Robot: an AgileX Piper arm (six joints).
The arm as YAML. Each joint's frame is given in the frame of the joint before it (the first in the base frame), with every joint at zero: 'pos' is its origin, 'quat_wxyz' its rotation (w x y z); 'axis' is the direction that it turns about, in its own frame. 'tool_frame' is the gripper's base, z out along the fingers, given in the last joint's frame.
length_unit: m
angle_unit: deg
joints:
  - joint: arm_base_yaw
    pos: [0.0, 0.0, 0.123]
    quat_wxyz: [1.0, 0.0, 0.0, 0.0]
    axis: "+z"
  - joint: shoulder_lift
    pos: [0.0, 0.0, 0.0]
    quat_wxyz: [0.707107, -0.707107, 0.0, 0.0]
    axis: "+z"
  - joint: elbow
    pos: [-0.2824, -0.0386, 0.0]
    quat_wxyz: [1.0, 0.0, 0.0, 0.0]
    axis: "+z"
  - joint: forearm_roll
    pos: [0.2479, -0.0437, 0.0]
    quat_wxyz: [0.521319, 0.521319, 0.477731, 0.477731]
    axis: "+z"
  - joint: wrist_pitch
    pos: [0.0, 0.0, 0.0]
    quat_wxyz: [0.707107, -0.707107, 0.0, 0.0]
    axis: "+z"
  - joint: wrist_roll
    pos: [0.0, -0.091, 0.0]
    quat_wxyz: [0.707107, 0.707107, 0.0, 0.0]
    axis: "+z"
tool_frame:
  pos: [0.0, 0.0, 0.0]
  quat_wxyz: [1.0, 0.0, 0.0, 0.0]
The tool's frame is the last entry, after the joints.
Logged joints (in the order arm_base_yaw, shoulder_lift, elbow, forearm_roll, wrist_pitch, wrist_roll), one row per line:
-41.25, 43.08, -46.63, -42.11, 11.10, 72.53
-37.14, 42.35, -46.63, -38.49, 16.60, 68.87
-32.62, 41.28, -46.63, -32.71, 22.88, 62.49
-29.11, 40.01, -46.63, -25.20, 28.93, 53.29
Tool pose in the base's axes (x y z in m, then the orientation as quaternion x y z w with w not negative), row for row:
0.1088, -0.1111, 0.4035, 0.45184, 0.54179, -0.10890, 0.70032
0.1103, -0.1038, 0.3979, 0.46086, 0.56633, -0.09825, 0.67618
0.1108, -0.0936, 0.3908, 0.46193, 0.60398, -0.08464, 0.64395
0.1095, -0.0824, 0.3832, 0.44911, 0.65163, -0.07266, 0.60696
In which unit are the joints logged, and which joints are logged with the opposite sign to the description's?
The joints are logged in degrees. Opposite sign: none.
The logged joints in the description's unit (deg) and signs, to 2 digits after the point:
-41.25, 43.08, -46.63, -42.11, 11.10, 72.53
-37.14, 42.35, -46.63, -38.49, 16.60, 68.87
-32.62, 41.28, -46.63, -32.71, 22.88, 62.49
-29.11, 40.01, -46.63, -25.20, 28.93, 53.29

